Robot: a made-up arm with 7 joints.
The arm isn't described. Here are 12 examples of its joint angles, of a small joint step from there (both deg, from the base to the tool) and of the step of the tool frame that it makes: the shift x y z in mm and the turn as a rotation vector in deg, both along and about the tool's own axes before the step.
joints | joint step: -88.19 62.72 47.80 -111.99 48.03 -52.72 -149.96 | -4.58 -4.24 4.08 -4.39 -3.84 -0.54 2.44
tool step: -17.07 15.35 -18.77 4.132 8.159 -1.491
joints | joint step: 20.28 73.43 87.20 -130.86 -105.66 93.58 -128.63 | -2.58 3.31 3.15 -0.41 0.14 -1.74 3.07
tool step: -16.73 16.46 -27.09 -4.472 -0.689 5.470
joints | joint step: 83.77 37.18 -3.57 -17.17 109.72 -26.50 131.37 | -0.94 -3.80 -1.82 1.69 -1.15 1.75 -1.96
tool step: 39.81 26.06 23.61 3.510 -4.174 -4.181
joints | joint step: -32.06 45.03 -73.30 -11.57 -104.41 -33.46 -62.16 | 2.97 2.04 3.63 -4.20 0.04 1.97 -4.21
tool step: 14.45 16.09 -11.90 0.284 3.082 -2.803
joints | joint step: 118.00 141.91 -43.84 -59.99 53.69 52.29 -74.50 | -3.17 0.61 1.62 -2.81 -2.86 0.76 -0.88
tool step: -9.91 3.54 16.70 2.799 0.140 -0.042
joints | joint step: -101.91 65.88 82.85 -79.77 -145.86 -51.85 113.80 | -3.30 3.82 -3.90 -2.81 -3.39 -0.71 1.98
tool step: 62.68 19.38 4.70 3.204 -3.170 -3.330
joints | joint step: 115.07 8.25 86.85 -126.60 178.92 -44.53 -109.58 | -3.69 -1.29 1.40 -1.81 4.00 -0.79 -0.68
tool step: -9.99 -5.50 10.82 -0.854 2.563 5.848
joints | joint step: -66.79 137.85 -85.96 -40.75 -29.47 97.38 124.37 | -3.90 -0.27 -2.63 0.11 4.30 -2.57 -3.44
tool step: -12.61 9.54 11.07 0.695 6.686 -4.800
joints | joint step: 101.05 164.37 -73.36 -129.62 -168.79 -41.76 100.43 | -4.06 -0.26 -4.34 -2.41 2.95 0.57 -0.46
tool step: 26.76 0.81 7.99 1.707 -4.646 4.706
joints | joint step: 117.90 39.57 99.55 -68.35 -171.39 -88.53 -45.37 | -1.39 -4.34 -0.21 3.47 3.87 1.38 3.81
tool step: 31.58 26.05 -61.91 7.670 -1.642 5.384
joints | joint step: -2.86 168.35 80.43 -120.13 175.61 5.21 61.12 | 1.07 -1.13 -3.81 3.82 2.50 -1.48 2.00
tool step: 42.47 -0.96 13.95 -3.864 -5.606 7.812
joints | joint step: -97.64 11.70 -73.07 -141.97 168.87 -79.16 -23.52 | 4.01 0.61 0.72 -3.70 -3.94 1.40 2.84
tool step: 3.32 0.82 22.72 -4.245 0.925 6.202
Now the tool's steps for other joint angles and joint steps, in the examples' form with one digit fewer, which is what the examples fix.
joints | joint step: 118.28 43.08 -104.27 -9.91 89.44 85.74 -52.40 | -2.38 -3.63 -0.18 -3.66 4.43 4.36 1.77
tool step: 52.6 -33.8 42.5 -4.04 -2.81 -4.78
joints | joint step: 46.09 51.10 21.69 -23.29 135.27 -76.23 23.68 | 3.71 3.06 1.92 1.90 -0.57 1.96 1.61
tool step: 15.4 -22.7 -57.4 -3.26 -2.03 1.11
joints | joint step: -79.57 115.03 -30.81 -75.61 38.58 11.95 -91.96 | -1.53 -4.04 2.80 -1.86 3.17 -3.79 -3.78
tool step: 19.8 23.7 -10.7 8.90 -0.59 3.78
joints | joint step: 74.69 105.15 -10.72 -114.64 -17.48 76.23 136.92 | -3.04 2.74 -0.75 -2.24 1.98 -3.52 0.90
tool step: 22.2 -23.1 4.2 -4.76 2.54 1.83
